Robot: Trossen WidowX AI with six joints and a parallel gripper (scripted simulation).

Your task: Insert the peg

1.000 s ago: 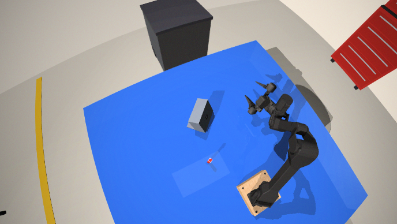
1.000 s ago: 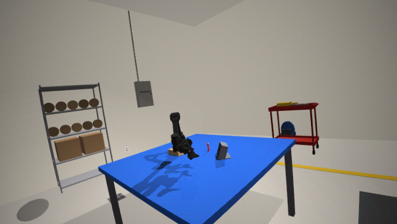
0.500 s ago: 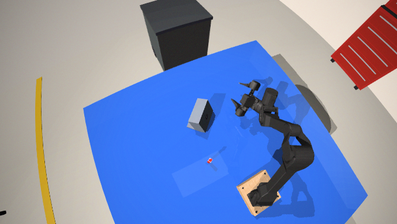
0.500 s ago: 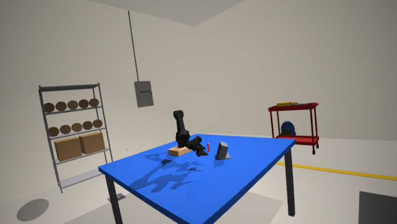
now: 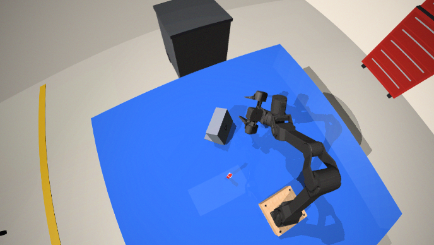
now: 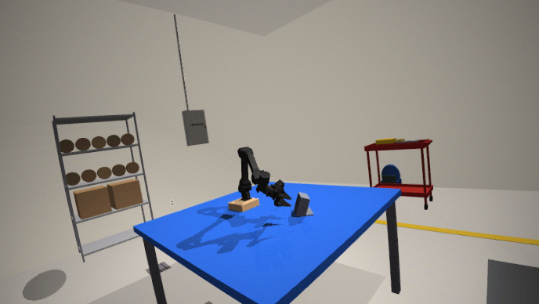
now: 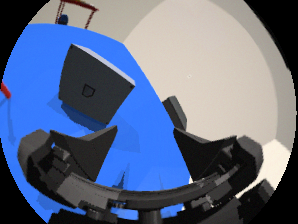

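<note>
Right now the grey panel is 30 mm behind my gripper tip, 120 mm to the left of it and 50 mm below it. From my gripper tip the other things lie so: red peg: 250 mm behind, 170 mm to the left, 40 mm below.
</note>
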